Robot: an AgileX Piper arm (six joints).
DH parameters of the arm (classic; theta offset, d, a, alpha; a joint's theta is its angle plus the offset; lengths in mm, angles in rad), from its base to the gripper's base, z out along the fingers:
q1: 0 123 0 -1.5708
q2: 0.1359 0 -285.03 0
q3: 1.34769 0 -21.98 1.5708
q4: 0 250.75 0 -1.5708
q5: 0 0 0 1.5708
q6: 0 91 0 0
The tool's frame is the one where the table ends.
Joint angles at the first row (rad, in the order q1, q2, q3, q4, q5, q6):
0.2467, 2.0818, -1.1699, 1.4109, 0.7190, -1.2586
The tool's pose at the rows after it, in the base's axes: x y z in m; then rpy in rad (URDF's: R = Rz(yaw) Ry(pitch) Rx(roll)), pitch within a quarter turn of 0, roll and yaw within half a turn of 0:
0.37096, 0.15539, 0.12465, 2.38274, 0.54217, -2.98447
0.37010, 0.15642, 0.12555, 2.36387, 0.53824, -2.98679
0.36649, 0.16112, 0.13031, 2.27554, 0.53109, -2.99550
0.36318, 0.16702, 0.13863, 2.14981, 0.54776, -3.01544
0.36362, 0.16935, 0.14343, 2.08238, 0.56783, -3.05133
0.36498, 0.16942, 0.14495, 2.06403, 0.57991, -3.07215
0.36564, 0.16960, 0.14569, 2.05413, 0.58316, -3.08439
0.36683, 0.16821, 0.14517, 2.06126, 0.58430, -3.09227
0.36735, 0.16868, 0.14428, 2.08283, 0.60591, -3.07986
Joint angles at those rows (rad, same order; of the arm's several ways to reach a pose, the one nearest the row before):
0.2489, 2.0818, -1.1699, 1.4157, 0.7192, -1.2623
0.2489, 2.0818, -1.1699, 1.4216, 0.7365, -1.2626
0.2489, 2.0818, -1.1695, 1.4583, 0.8164, -1.2787
0.2489, 2.0818, -1.1695, 1.5282, 0.9216, -1.3270
0.2489, 2.0818, -1.1687, 1.5862, 0.9606, -1.3632
0.2479, 2.0818, -1.1687, 1.6124, 0.9640, -1.3807
0.2479, 2.0818, -1.1687, 1.6257, 0.9652, -1.3864
0.2452, 2.0818, -1.1683, 1.6290, 0.9546, -1.3875
0.2483, 2.0818, -1.1683, 1.6299, 0.9379, -1.4107

